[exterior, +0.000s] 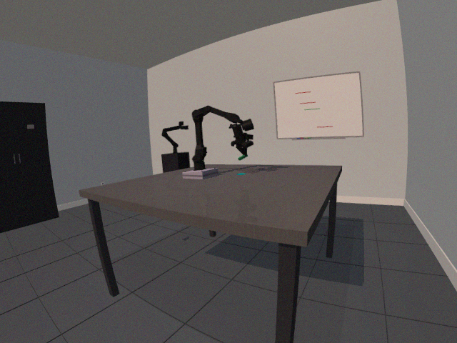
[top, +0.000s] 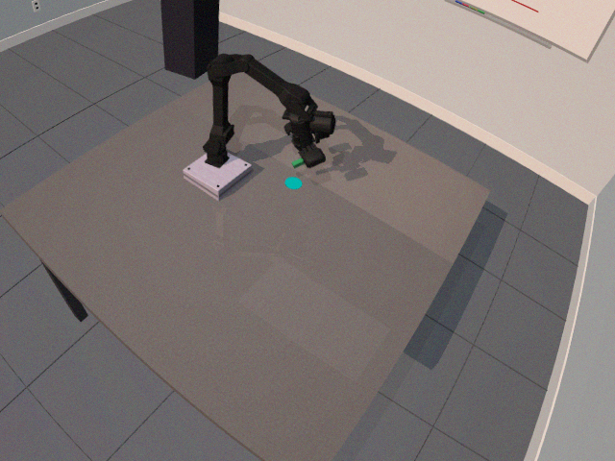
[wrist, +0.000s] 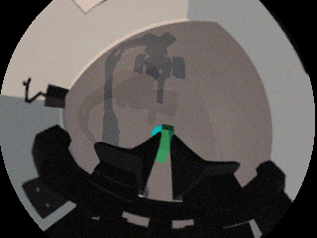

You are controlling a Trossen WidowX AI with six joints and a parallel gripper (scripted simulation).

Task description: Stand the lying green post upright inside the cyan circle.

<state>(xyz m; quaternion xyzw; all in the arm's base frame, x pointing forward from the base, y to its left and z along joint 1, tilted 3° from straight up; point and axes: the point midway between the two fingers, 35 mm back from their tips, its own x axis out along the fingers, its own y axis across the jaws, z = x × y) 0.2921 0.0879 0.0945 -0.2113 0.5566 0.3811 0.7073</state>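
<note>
Right now my gripper tip is 30 mm past the cyan circle, 10 mm to the left of it and 120 mm above it. From my gripper tip the other things lie so: green post 10 mm behind, 10 mm to the right, 10 mm below.
</note>
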